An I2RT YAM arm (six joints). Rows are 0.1 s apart.
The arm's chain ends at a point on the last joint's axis. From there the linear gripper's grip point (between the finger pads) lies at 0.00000 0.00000 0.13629 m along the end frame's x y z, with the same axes.
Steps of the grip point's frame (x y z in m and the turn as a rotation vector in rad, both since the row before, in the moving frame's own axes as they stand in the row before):
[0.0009 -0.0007 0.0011 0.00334 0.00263 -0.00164]
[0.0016 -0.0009 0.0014 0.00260 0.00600 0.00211]
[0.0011 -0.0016 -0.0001 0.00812 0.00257 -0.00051]
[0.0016 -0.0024 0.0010 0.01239 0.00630 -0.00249]
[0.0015 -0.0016 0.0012 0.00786 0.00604 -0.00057]
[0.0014 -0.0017 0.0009 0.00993 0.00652 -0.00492]
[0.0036 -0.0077 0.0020 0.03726 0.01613 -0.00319]
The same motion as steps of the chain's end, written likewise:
[0.0005 -0.0002 0.0011 0.00334 0.00263 -0.00164]
[0.0008 -0.0005 0.0014 0.00260 0.00600 0.00211]
[0.0008 -0.0005 -0.0001 0.00812 0.00257 -0.00051]
[0.0007 -0.0007 0.0010 0.01239 0.00630 -0.00249]
[0.0007 -0.0005 0.0012 0.00786 0.00604 -0.00057]
[0.0005 -0.0003 0.0009 0.00993 0.00652 -0.00492]
[0.0014 -0.0026 0.0021 0.03726 0.01613 -0.00319]

